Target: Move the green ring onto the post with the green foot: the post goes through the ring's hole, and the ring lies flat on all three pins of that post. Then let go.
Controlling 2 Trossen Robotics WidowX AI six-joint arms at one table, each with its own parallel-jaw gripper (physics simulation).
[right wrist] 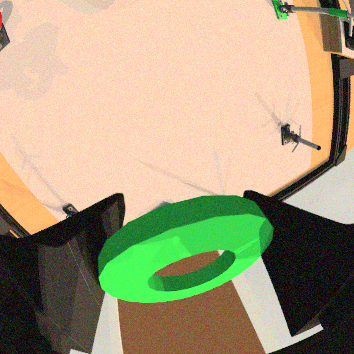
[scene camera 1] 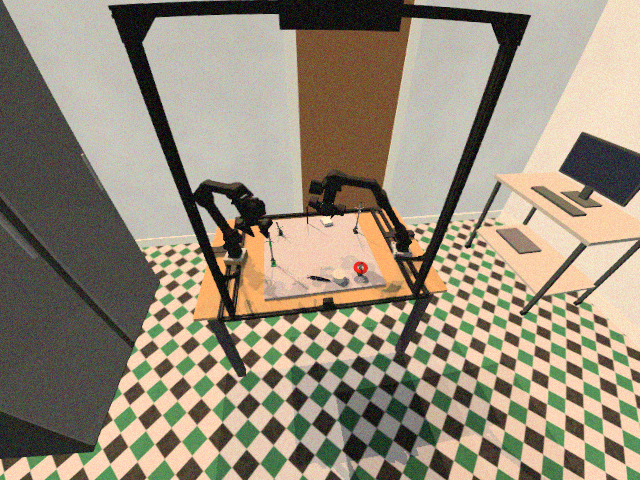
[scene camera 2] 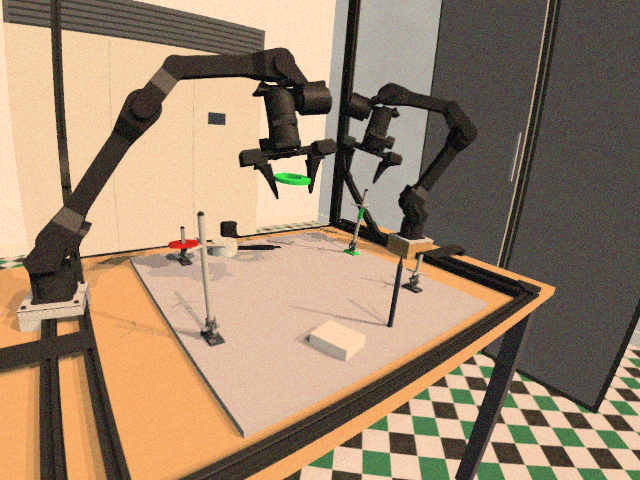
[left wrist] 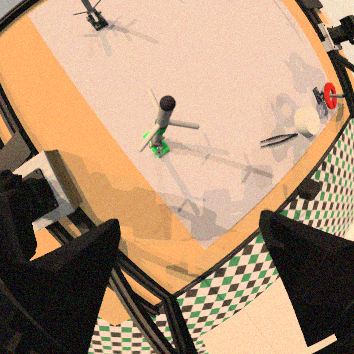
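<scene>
The green ring is held nearly level, high above the mat; it does not show in scene camera 1. My right gripper is shut on it, one finger at each side of its rim, with its hole unobstructed. The post with the green foot stands upright, its three pins spread out in the left wrist view, with no ring on it. My left gripper is open and empty, higher than that post's top and apart from it.
A red ring sits on a dark-footed post, near a white cylinder and black tweezers. A tall post, a short post, a dark upright rod and a white block also stand there.
</scene>
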